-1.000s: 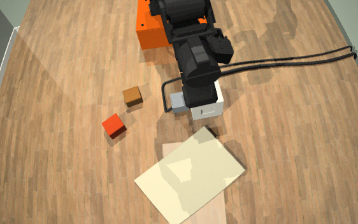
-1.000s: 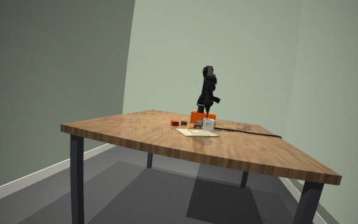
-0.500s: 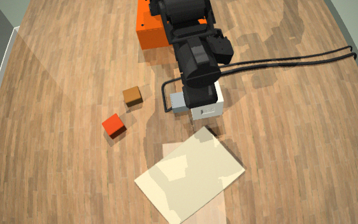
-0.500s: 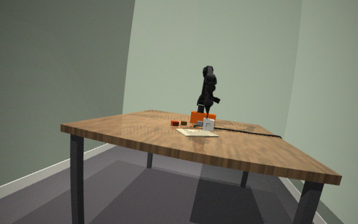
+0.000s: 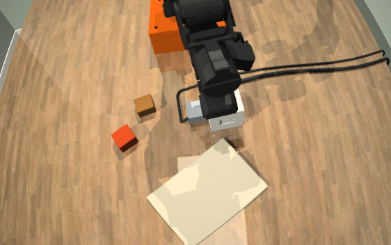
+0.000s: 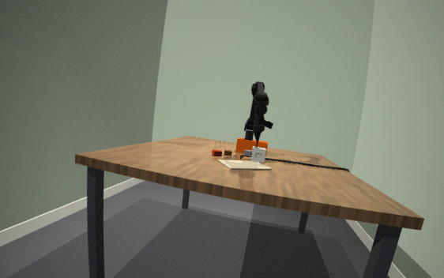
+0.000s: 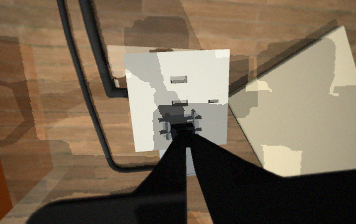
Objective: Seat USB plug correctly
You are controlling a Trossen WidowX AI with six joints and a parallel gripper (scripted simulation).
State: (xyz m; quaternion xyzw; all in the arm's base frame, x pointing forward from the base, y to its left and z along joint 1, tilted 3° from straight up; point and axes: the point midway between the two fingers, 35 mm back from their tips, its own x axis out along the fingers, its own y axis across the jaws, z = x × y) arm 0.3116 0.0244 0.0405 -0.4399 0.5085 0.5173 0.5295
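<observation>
Right now my gripper tip is 2 cm above the dark USB plug. Also, from my gripper tip: USB socket (4 cm below); then brown block (16 cm to the right, 10 cm below, 7 cm behind); then cream sheet (18 cm ahead, 11 cm below, 7 cm to the right).
</observation>
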